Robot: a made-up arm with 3 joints. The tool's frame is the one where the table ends. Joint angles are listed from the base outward.
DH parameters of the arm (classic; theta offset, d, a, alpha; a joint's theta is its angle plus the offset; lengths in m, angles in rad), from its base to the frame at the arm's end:
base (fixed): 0 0.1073 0 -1.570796
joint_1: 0 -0.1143 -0.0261 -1.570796
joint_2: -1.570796 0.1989 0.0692 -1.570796
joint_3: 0 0.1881 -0.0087 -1.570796
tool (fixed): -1.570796 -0.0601 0 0
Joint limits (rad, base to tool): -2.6..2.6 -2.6..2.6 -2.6..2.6
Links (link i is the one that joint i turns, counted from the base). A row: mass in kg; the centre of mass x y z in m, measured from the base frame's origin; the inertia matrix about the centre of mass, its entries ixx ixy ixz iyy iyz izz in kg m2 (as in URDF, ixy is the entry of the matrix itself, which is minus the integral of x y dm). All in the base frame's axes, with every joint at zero. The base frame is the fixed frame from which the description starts. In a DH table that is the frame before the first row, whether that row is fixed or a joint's. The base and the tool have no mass.
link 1: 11.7; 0.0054 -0.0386 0.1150; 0.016 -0.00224 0 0.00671 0 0.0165
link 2: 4.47; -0.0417 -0.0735 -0.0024; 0.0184 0 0 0.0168 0.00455 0.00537
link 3: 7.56; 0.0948 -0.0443 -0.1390; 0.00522 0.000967 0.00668 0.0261 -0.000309 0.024
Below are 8 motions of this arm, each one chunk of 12 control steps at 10 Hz.
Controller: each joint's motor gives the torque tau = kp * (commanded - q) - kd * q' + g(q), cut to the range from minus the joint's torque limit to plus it. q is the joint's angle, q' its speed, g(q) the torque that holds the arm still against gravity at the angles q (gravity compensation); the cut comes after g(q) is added. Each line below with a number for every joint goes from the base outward.
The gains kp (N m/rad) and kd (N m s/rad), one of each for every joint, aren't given. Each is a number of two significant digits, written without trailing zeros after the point. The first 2 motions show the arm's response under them.
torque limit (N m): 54 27 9.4
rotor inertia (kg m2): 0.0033 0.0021 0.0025
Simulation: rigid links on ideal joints. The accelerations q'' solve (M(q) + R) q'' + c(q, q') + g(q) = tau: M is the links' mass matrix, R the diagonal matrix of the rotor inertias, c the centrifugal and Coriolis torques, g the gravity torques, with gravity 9.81 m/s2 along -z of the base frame. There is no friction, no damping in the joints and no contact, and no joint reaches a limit. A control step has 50 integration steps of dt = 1/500 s. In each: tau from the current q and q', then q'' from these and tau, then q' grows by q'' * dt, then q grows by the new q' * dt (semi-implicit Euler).
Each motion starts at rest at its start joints. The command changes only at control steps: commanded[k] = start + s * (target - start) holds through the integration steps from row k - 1 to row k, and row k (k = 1, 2, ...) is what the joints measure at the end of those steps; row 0 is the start. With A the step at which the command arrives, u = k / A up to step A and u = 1 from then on. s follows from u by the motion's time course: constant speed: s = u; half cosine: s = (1 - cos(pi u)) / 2; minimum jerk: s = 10 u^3 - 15 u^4 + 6 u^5; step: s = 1 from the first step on.
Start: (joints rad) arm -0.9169 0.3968 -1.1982
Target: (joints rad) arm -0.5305 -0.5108 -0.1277
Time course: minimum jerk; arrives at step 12
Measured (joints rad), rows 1 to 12:
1: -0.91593 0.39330 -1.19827
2: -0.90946 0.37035 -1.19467
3: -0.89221 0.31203 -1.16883
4: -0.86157 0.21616 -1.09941
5: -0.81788 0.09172 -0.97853
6: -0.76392 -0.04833 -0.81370
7: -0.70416 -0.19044 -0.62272
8: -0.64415 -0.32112 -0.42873
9: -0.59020 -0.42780 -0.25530
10: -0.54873 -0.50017 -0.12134
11: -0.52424 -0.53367 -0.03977
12: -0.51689 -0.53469 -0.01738
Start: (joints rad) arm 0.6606 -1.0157 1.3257
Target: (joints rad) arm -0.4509 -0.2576 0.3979
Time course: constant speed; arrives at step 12
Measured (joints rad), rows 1 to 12:
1: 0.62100 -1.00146 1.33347
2: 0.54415 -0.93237 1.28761
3: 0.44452 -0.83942 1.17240
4: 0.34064 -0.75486 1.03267
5: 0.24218 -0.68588 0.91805
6: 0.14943 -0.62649 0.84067
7: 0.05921 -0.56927 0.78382
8: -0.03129 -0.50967 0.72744
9: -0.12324 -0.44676 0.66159
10: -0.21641 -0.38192 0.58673
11: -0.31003 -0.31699 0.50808
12: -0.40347 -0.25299 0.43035
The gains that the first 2 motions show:
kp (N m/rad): 95 43 2.6
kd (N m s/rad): 9.6 2.1 0.32
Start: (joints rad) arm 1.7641 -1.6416 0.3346
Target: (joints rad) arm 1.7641 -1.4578 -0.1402
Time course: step
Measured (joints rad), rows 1 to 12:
1: 1.79075 -1.51873 0.25903
2: 1.77595 -1.44888 0.04455
3: 1.75355 -1.43278 -0.15316
4: 1.74607 -1.43234 -0.24282
5: 1.74992 -1.44344 -0.24047
6: 1.75805 -1.45577 -0.19164
7: 1.76497 -1.46316 -0.14193
8: 1.76825 -1.46466 -0.11469
9: 1.76814 -1.46238 -0.11151
10: 1.76625 -1.45910 -0.12257
11: 1.76427 -1.45677 -0.13634
12: 1.76313 -1.45598 -0.14542

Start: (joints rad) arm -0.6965 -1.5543 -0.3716
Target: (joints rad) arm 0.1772 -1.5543 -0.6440
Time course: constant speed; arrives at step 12
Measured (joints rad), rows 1 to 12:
1: -0.65976 -1.54065 -0.42830
2: -0.59815 -1.53962 -0.47718
3: -0.52435 -1.54779 -0.48219
4: -0.44646 -1.55631 -0.46367
5: -0.36930 -1.56088 -0.45116
6: -0.29465 -1.56133 -0.45810
7: -0.22217 -1.55948 -0.48217
8: -0.15066 -1.55737 -0.51421
9: -0.07900 -1.55618 -0.54578
10: -0.00669 -1.55606 -0.57275
11: 0.06618 -1.55656 -0.59527
12: 0.13929 -1.55714 -0.61561

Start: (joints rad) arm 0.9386 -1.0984 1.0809
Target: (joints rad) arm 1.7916 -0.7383 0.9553
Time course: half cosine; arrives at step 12
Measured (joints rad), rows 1 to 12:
1: 0.94679 -1.09062 1.07483
2: 0.97472 -1.06849 1.05889
3: 1.02654 -1.03661 1.03881
4: 1.10185 -1.00008 1.02066
5: 1.19645 -0.96099 1.00783
6: 1.30342 -0.91998 1.00015
7: 1.41464 -0.87821 0.99507
8: 1.52203 -0.83805 0.99005
9: 1.61827 -0.80264 0.98421
10: 1.69710 -0.77501 0.97853
11: 1.75341 -0.75749 0.97483
12: 1.78345 -0.75130 0.97455

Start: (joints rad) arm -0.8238 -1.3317 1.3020
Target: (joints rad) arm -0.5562 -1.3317 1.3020
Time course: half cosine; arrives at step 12
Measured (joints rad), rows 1 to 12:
1: -0.82148 -1.33063 1.29947
2: -0.81317 -1.32846 1.29331
3: -0.79713 -1.32719 1.28700
4: -0.77334 -1.32773 1.28377
5: -0.74326 -1.32949 1.28481
6: -0.70924 -1.33148 1.28931
7: -0.67393 -1.33309 1.29550
8: -0.63987 -1.33426 1.30186
9: -0.60937 -1.33511 1.30762
10: -0.58441 -1.33576 1.31260
11: -0.56663 -1.33623 1.31675
12: -0.55722 -1.33647 1.31987

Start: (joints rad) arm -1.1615 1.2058 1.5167
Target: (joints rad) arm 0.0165 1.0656 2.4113
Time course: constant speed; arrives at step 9
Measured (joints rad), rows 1 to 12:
1: -1.09347 1.18263 1.62458
2: -0.97611 1.16123 1.71171
3: -0.84169 1.15242 1.75624
4: -0.70516 1.14379 1.80511
5: -0.57161 1.12855 1.88183
6: -0.44087 1.11013 1.98001
7: -0.31086 1.09332 2.08510
8: -0.18033 1.07864 2.18932
9: -0.04939 1.06398 2.29197
10: 0.01211 1.06999 2.35005
11: 0.02137 1.07402 2.39952
12: 0.01882 1.07014 2.42501

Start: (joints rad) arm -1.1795 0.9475 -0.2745
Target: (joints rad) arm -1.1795 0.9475 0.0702
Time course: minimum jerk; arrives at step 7
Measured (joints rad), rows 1 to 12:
1: -1.17938 0.94783 -0.27146
2: -1.17877 0.94926 -0.25285
3: -1.17787 0.95069 -0.20735
4: -1.17739 0.95052 -0.13527
5: -1.17800 0.94832 -0.05127
6: -1.17967 0.94518 0.02217
7: -1.18149 0.94308 0.06799
8: -1.18217 0.94359 0.08625
9: -1.18154 0.94560 0.08583
10: -1.18035 0.94742 0.07764
11: -1.17938 0.94831 0.06992
12: -1.17897 0.94835 0.06623

